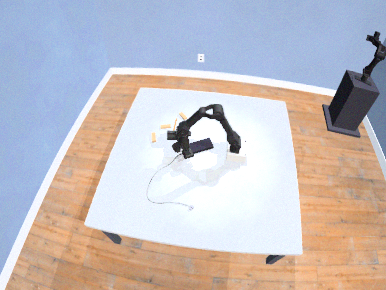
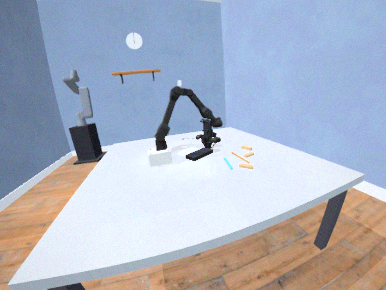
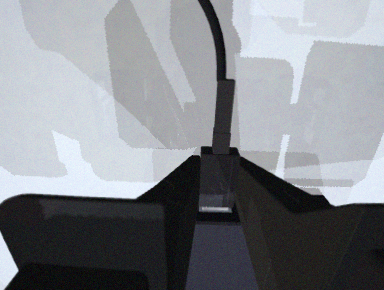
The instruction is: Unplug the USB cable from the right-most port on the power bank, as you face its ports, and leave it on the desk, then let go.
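Where they show: gripper, fingertip midpoint: (image 3: 215, 164); arm's base, origin of the base link: (image 1: 234, 149) (image 2: 161, 148).
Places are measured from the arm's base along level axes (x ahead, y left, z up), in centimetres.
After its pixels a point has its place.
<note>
The dark power bank (image 1: 202, 145) @[x 21.9, y -2.2, z -5.0 cm] (image 2: 199, 154) @[x 23.1, y -5.2, z -5.3 cm] (image 3: 219, 260) @[x 28.5, y 3.1, z -5.0 cm] lies flat on the white desk. My gripper (image 1: 188, 152) @[x 31.7, y 5.6, z -7.2 cm] (image 2: 208, 146) @[x 31.7, y 5.6, z -7.2 cm] (image 3: 215, 164) @[x 31.7, y 5.6, z -7.2 cm] points down at its port end and is shut on the black USB plug (image 3: 218, 177) @[x 31.9, y 5.8, z -5.7 cm], one finger on each side. A thin bright strip of the plug's metal (image 3: 216, 210) @[x 30.4, y 4.7, z -5.8 cm] shows at the port edge. The other ports are hidden behind the fingers. The black cable (image 1: 148, 185) @[x 48.2, y 35.1, z -6.9 cm] (image 3: 216, 35) @[x 36.3, y 9.1, z -6.2 cm] runs away from the plug and curves over the desk to its loose end (image 1: 191, 208) @[x 18.4, y 44.0, z -6.3 cm].
Several light wooden blocks (image 1: 153, 137) @[x 57.3, y -2.0, z -5.7 cm] (image 2: 246, 166) @[x 42.2, y -29.3, z -6.1 cm] and an orange stick (image 1: 175, 124) @[x 45.7, y -18.2, z -6.4 cm] (image 2: 240, 157) @[x 45.5, y -16.5, z -6.6 cm] lie beyond the gripper. A teal stick (image 2: 228, 163) @[x 35.4, y -22.0, z -6.4 cm] lies nearby. The arm's white base (image 1: 237, 157) @[x -2.7, y 4.5, z -2.4 cm] (image 2: 160, 157) @[x -0.9, y -8.6, z -2.4 cm] stands at the power bank's other end.
</note>
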